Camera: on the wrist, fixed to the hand. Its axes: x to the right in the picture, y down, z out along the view.
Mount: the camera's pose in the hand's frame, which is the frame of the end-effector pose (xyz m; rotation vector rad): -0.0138 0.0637 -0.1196 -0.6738 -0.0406 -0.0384
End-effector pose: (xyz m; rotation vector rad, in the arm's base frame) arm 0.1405 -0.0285 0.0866 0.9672 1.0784 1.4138
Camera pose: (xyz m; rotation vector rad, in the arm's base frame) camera 0.0107 -0.0567 0.1165 0.4770 0.5160 1.5649
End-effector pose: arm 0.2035 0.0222 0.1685 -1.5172 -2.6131 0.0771
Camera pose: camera 0.2805 0.0400 0.2794 1.3848 2.4260 0.7348
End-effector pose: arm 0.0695 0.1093 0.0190 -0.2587 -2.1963 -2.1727
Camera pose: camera 0.0820 -0.0108 0.0821 0.2647 1.3477 2.7466
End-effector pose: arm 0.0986 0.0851 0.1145 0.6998 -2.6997 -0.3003
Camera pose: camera 0.1267 0.1325 0.2391 0.5327 -2.3777 -1.1660
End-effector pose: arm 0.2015 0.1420 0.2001 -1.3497 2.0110 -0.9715
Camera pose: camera 0.0816 0.2029 0.2220 -1.7200 2.3936 -0.2619
